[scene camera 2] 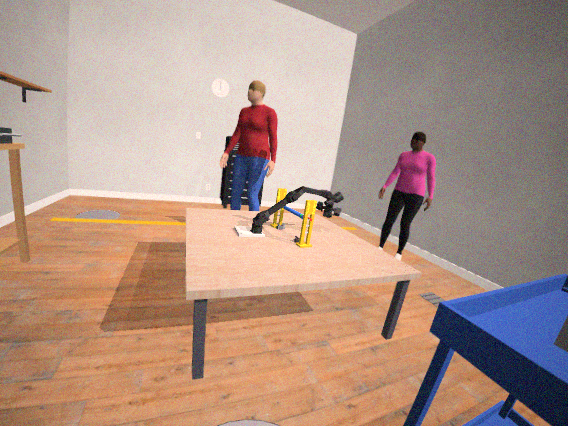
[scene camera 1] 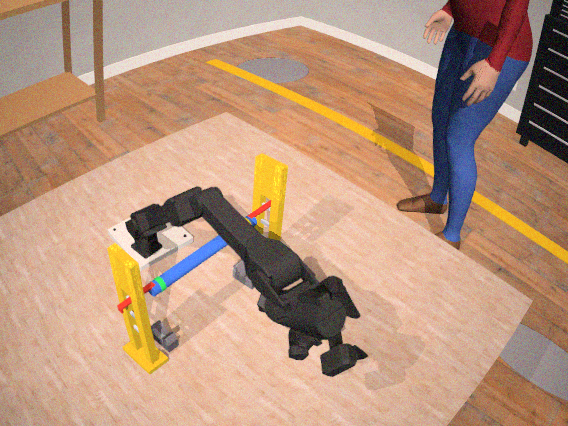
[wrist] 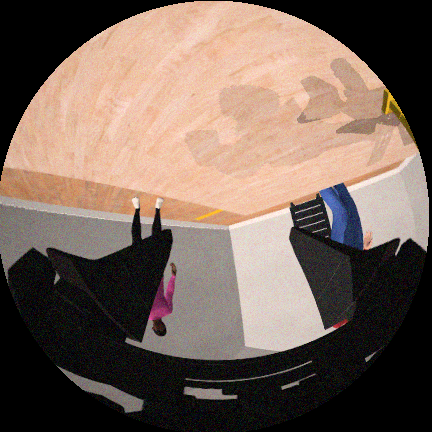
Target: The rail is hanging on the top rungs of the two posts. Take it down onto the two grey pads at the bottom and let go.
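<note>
The blue rail has red ends and a green band near one end. It hangs level, high up between the near yellow post and the far yellow post, its red ends at their upper rungs. One grey pad sits at the foot of the near post, another grey pad further back below the rail. My gripper is open and empty, raised above the table beyond the rail. The arm crosses over the rail and hides part of it. The rail does not show in the wrist view.
The arm's white base plate lies on the wooden table, across the rail from the gripper. A person in red and a person in pink stand beyond the table. A blue cart stands at the lower right.
</note>
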